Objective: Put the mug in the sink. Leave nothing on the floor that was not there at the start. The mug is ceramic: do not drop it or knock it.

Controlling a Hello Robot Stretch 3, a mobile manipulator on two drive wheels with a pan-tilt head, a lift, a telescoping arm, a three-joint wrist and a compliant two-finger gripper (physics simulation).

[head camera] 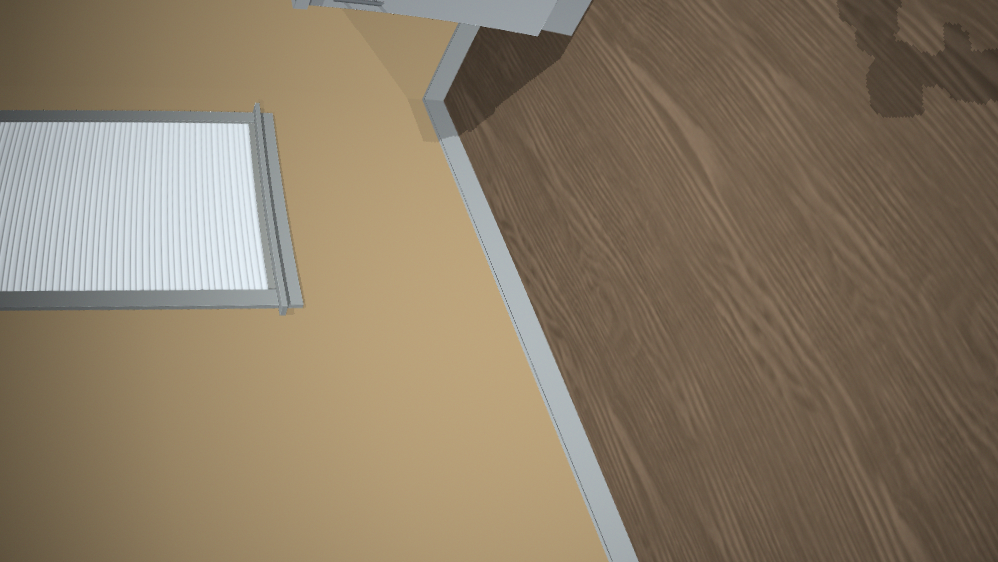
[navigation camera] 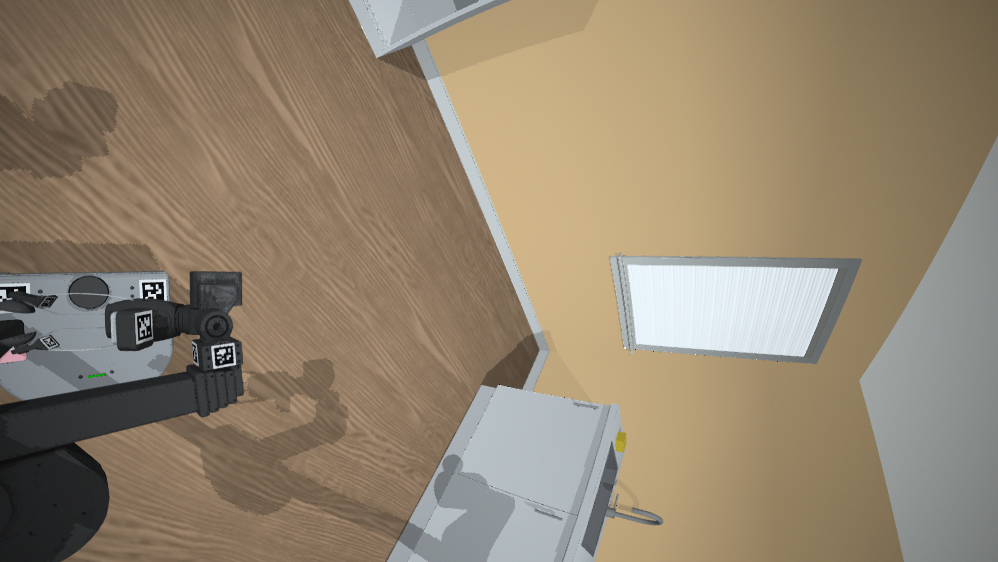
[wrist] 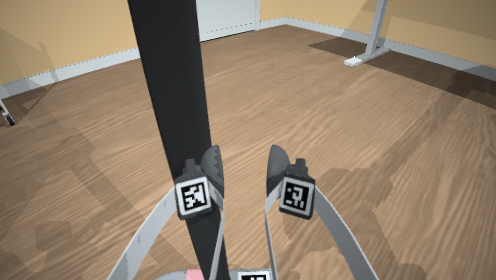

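Where they show: robot's base, link origin: [navigation camera: 90, 290].
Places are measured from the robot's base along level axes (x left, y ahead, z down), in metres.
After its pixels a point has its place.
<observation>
The mug does not show in these views. The sink [navigation camera: 599, 504] @[x -1.747, y -1.291, z -0.868 m] is a dark basin in the top of a white cabinet at the lower right of the navigation view, with a curved grey faucet [navigation camera: 636, 516] @[x -1.877, y -1.408, z -1.072 m] at its wall side. My gripper [wrist: 245, 164] @[x 0.096, y -0.015, z -0.513 m] [navigation camera: 9, 321] @[x 0.096, y -0.015, z -0.513 m] is open, with wooden floor seen between its fingertips in the wrist view and nothing between them. It is held in over my base, well away from the sink.
The sink cabinet [navigation camera: 534, 446] @[x -1.545, y -0.888, z -0.534 m] [head camera: 446, 12] @[x -1.769, y -0.697, z -0.468 m] stands near a room corner, with a yellow object [navigation camera: 620, 441] @[x -1.787, y -0.880, z -0.938 m] at its top. A window [head camera: 132, 205] @[x -2.339, y -0.183, z -1.294 m] [navigation camera: 726, 308] @[x -2.336, y -0.180, z -1.456 m] is on the wall. In the wrist view are my black mast [wrist: 172, 75], a white door [wrist: 227, 17] and a white leg [wrist: 376, 30].
</observation>
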